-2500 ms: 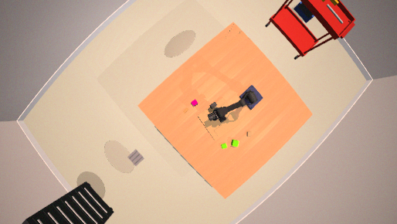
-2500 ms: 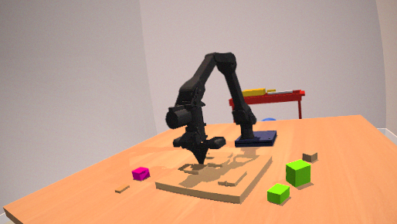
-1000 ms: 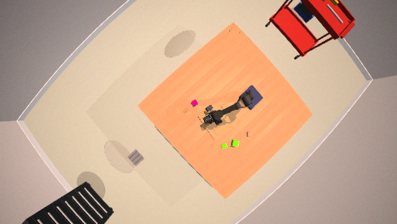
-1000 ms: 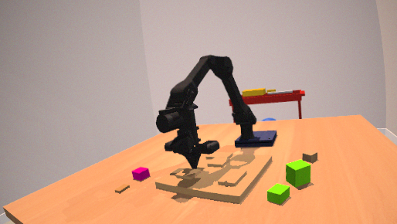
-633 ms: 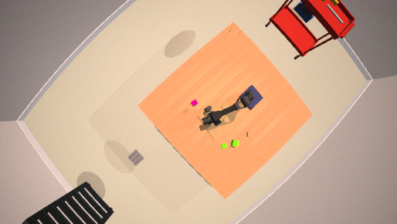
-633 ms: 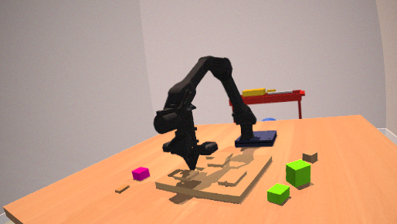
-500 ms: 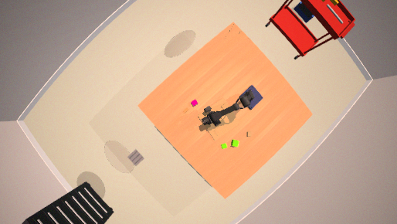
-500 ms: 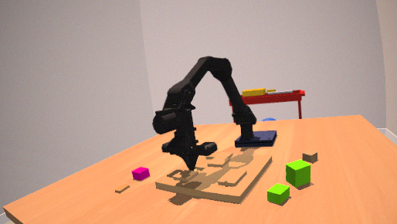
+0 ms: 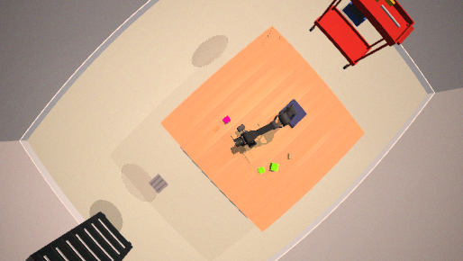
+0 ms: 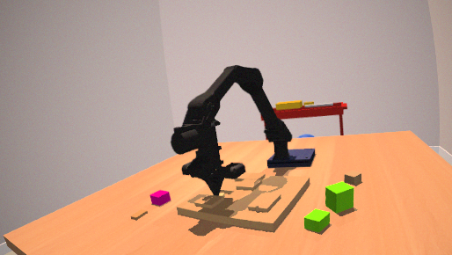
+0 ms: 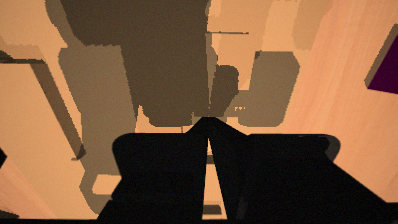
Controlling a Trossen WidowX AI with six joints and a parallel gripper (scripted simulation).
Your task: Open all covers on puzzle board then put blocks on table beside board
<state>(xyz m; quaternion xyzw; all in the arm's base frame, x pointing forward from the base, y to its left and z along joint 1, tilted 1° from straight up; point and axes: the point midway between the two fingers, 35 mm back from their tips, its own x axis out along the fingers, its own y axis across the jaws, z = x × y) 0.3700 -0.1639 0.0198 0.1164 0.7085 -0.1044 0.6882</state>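
Right now my gripper tip is 8 cm to the right of the tan puzzle board and 4 cm past it. Round my gripper tip: magenta block 20 cm to the right, 1 cm below, 1 cm behind; small green block 28 cm to the left, 15 cm ahead, 1 cm below; large green block 34 cm to the left, 6 cm ahead.
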